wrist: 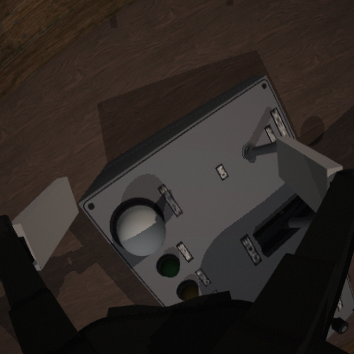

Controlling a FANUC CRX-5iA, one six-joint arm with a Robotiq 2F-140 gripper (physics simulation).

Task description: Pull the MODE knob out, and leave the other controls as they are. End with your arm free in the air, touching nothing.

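Frame: origin at the arm's base, x ahead, y right, z down, level; metres.
Seen in the pictures: gripper, fingertip midpoint: [172,175].
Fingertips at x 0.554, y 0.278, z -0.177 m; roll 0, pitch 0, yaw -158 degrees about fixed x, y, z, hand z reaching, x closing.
Observation:
Pixels of each thing's top centre, then the offset from my fingertips to it. "spot": a spot on its surface instead. Level surfaces: height alone.
- large pale round knob, surface spot: [141,231] spot: dz +0.064, dx +0.068, dy -0.050 m
- small black knob, middle of its top: [342,330] dz +0.120, dx -0.068, dy -0.435 m
- thin metal lever, middle of its top: [270,152] dz +0.126, dx -0.084, dy -0.075 m
- dark slot, surface spot: [272,240] spot: dz +0.153, dx -0.036, dy -0.203 m
- green round control, surface spot: [169,266] spot: dz +0.093, dx +0.081, dy -0.118 m
- Brown wooden table, its level: dz +0.252 m
A grey control box [200,185] lies tilted across the wrist view. Its labels are too blurred to read surely, so I cannot tell which control is the MODE knob. A large pale round knob [141,231] sits in a dark ring near the box's left corner. A small black knob [340,325] shows at the lower right, by the box's edge. My gripper [172,175] is wide open with nothing between its fingers. The left pad appears left of the box, and the right pad appears over its right part, overlapping the end of a lever.
The thin metal lever [262,149] stands at the upper right. A dark slot [272,240] with a handle is partly hidden by the right finger. A green round control [169,266] and an amber one [189,290] sit below the large knob. Brown wooden table [165,45] surrounds the box.

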